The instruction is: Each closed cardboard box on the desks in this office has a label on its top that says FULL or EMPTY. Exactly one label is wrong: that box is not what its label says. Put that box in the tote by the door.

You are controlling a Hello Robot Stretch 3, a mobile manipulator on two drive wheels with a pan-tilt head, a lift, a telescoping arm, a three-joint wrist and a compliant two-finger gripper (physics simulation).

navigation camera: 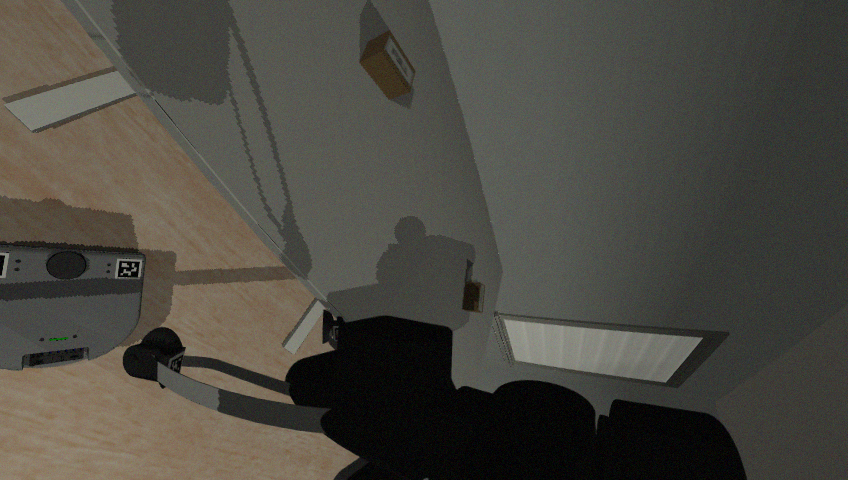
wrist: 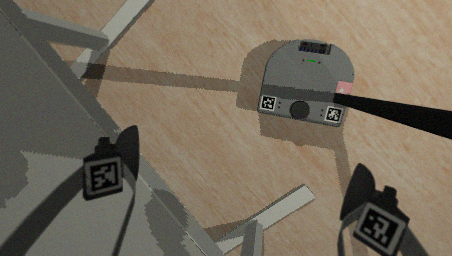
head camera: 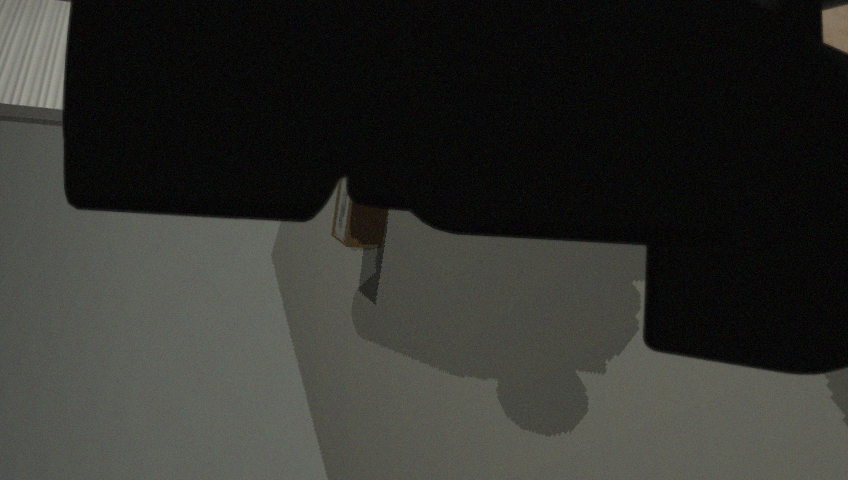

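Where they show: gripper, fingertip midpoint: [navigation camera: 251,333]; robot's base, link origin: [navigation camera: 68,264].
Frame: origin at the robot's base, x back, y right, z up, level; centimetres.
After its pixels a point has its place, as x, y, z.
My gripper [navigation camera: 243,342] {2.1, 14.4, 97.0} [wrist: 240,163] {2.1, 14.4, 97.0} is open and empty, its fingers wide apart past the desk edge, above the floor. A closed brown box [head camera: 364,228] {0.9, 80.3, 97.9} [navigation camera: 474,296] {2.9, 79.8, 98.6} stands on the grey desk [head camera: 446,285] {-5.0, 63.5, 95.0} [navigation camera: 357,166] {-21.5, 29.6, 95.1} [wrist: 60,100], near the wall; my dark arm hides part of it in the head view. A second brown box [navigation camera: 386,65] {-39.5, 29.7, 99.2} stands farther along the desk at the top of the navigation view, with a white label whose word is too small to read. No box shows in the wrist view. The tote does not show.
My wheeled base [navigation camera: 71,309] {11.4, 1.8, 16.0} [wrist: 307,80] is on the wooden floor, beside the desk. Pale desk feet [navigation camera: 74,101] {-49.6, -6.1, 2.6} [wrist: 285,207] reach out over the floor. A ribbed white panel [head camera: 32,53] {48.8, 212.0, 150.9} [navigation camera: 601,347] {45.7, 208.2, 150.6} is set in the grey wall [navigation camera: 624,148] {-47.0, 96.3, 145.1}.
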